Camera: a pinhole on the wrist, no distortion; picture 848 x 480 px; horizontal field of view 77.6 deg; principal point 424.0 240.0 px. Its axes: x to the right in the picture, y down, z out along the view. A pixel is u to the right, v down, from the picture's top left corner.
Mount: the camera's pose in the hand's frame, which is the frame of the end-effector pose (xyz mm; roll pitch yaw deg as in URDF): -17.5 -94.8 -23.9 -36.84 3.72 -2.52
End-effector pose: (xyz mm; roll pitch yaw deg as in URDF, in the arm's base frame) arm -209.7 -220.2 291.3 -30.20 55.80 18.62
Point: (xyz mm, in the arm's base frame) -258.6 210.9 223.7
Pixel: 518.3 447.8
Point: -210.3 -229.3 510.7
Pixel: outside the picture
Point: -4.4 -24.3 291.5
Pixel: 686.2 75.7
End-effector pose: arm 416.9 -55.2 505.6 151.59 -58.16 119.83
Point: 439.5 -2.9 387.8
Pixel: 154.9 234.2
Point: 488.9 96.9 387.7
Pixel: 317.1 218.0
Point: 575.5 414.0 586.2
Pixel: 641.0 242.2
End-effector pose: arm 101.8 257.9 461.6 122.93 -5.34 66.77
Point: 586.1 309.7 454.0
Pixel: 643.4 242.8
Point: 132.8 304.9 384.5
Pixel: 788.7 110.1
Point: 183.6 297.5 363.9
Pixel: 685.0 58.8
